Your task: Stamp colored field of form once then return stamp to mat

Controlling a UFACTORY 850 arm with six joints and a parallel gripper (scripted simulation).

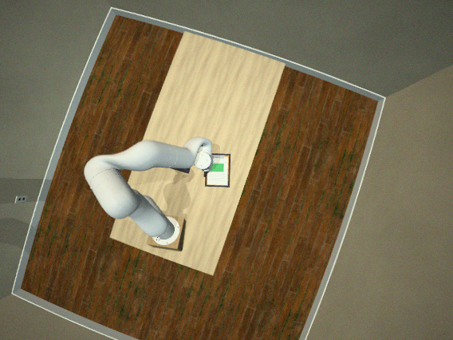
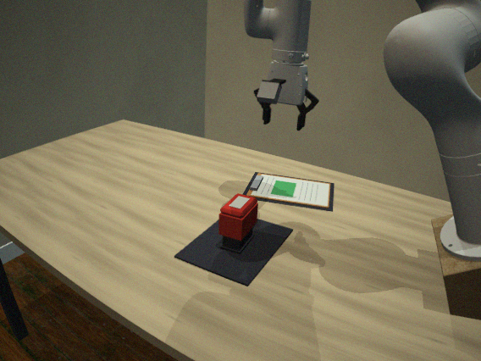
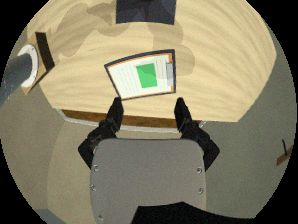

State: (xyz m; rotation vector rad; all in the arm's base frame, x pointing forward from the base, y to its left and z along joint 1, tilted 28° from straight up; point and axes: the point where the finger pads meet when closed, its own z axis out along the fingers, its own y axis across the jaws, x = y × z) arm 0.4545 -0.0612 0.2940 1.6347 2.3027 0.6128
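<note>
Now: the stamp 240 mm to the left of my hand, 160 mm below it and 100 mm behind it. Also, from my hand: mat 240 mm to the left, 210 mm below, 100 mm behind; form 210 mm below, 50 mm to the right, 10 mm ahead.
</note>
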